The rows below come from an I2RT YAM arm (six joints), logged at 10 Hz.
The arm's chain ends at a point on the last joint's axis. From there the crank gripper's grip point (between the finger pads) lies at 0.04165 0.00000 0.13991 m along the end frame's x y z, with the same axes.
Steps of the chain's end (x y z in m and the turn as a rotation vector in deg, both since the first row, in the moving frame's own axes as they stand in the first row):
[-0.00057, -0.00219, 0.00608, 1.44, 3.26, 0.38]
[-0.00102, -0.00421, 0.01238, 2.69, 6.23, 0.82]
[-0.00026, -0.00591, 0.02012, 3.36, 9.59, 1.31]
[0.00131, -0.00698, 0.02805, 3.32, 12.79, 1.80]
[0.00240, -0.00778, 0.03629, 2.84, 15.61, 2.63]
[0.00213, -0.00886, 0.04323, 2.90, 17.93, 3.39]
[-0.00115, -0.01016, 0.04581, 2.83, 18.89, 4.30]
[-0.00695, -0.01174, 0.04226, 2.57, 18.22, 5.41]
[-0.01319, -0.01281, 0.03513, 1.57, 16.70, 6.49]
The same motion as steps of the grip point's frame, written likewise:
[0.00733, -0.00537, 0.00344, 1.44, 3.26, 0.38]
[0.01395, -0.00995, 0.00690, 2.69, 6.23, 0.82]
[0.02253, -0.01265, 0.01102, 3.36, 9.59, 1.31]
[0.03133, -0.01296, 0.01517, 3.32, 12.79, 1.80]
[0.03860, -0.01159, 0.01981, 2.84, 15.61, 2.63]
[0.04327, -0.01179, 0.02351, 2.90, 17.93, 3.39]
[0.04198, -0.01182, 0.02472, 2.83, 18.89, 4.30]
[0.03474, -0.01166, 0.02220, 2.57, 18.22, 5.41]
[0.02512, -0.00948, 0.01731, 1.57, 16.70, 6.49]

